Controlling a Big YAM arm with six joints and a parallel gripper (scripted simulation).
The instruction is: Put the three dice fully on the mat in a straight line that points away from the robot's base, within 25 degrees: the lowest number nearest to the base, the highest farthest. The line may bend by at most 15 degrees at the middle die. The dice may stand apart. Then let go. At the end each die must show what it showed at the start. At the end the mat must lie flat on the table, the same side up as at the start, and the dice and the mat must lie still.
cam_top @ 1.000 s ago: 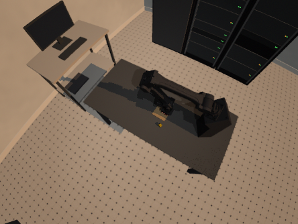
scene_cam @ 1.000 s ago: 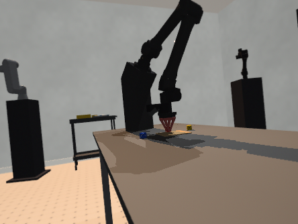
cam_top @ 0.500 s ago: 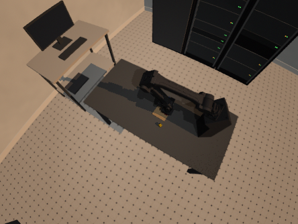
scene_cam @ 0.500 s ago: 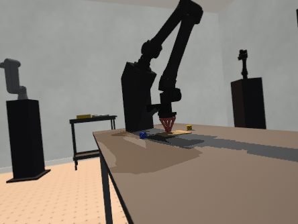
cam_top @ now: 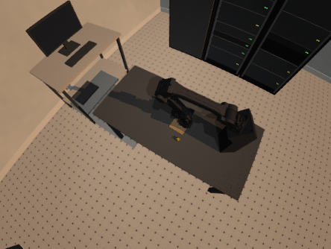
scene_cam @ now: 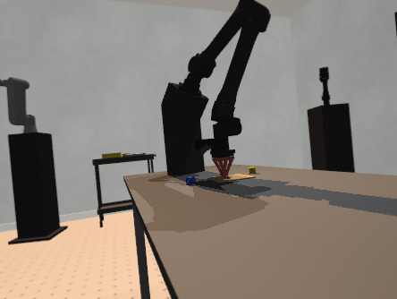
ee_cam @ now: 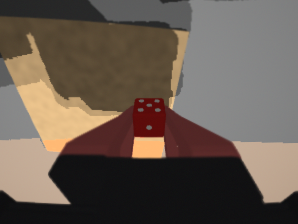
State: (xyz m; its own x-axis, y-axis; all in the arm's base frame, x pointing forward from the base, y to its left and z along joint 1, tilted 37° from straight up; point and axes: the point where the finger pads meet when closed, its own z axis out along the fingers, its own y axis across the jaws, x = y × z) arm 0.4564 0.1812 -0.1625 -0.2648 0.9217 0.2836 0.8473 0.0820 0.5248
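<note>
Now: hand right at the red die. From my hand the other things lie so: tan mat 50 mm ahead, 10 mm to the left, 10 mm below; then blue die 100 mm ahead, 140 mm to the right; then yellow die 40 mm behind, 120 mm to the left.
</note>
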